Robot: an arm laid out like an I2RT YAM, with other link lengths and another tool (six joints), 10 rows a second.
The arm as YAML. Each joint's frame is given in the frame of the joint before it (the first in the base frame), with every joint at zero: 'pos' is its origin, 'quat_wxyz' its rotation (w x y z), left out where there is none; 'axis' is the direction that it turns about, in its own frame. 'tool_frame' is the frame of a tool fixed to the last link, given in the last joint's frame.
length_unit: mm
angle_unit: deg
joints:
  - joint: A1
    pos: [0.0, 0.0, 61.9]
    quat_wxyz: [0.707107, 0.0, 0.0, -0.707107]
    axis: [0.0, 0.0, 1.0]
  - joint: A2
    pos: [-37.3, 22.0, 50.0]
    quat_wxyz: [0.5, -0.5, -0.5, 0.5]
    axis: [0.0, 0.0, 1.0]
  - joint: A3
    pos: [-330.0, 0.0, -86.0]
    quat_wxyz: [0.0, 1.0, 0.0, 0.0]
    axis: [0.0, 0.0, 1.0]
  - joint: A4
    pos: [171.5, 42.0, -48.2]
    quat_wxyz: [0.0, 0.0, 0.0, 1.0]
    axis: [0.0, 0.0, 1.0]
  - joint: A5
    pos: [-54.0, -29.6, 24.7]
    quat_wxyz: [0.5, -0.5, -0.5, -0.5]
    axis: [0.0, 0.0, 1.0]
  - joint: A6
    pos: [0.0, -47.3, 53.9]
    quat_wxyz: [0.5, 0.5, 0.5, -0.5]
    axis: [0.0, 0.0, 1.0]
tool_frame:
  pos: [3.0, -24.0, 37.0]
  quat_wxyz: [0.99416, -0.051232, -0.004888, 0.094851]
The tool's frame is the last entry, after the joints.
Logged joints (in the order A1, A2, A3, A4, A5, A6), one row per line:
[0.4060, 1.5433, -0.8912, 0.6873, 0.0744, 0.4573]
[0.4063, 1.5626, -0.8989, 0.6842, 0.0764, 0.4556]
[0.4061, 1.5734, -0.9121, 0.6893, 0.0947, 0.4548]
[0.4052, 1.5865, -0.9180, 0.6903, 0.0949, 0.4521]
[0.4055, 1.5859, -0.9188, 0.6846, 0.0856, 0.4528]
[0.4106, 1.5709, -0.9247, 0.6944, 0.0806, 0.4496]
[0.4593, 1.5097, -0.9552, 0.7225, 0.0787, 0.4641]
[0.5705, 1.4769, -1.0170, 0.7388, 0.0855, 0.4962]
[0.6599, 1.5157, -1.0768, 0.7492, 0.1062, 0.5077]
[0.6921, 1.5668, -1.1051, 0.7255, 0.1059, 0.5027]
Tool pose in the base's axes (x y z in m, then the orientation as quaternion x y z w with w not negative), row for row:
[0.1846, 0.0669, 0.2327, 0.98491, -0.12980, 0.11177, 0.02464]
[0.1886, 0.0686, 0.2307, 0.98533, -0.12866, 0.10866, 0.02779]
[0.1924, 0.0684, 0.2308, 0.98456, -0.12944, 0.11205, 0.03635]
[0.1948, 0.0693, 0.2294, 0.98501, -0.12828, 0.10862, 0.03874]
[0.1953, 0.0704, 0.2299, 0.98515, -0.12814, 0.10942, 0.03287]
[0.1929, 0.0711, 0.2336, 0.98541, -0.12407, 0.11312, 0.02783]
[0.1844, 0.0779, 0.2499, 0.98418, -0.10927, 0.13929, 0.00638]
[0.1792, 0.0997, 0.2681, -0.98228, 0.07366, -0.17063, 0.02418]
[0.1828, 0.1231, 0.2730, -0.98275, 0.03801, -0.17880, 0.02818]
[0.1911, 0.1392, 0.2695, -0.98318, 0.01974, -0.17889, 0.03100]
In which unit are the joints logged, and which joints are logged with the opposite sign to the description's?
The joints are logged in radians. Opposite sign: A3, A4.
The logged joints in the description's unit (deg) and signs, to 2 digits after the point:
[23.26, 88.42, 51.06, -39.38, 4.26, 26.20]
[23.28, 89.53, 51.50, -39.20, 4.38, 26.10]
[23.27, 90.15, 52.26, -39.49, 5.43, 26.06]
[23.22, 90.90, 52.60, -39.55, 5.44, 25.90]
[23.23, 90.87, 52.64, -39.22, 4.90, 25.94]
[23.53, 90.01, 52.98, -39.79, 4.62, 25.76]
[26.32, 86.50, 54.73, -41.40, 4.51, 26.59]
[32.69, 84.62, 58.27, -42.33, 4.90, 28.43]
[37.81, 86.84, 61.70, -42.93, 6.08, 29.09]
[39.65, 89.77, 63.32, -41.57, 6.07, 28.80]

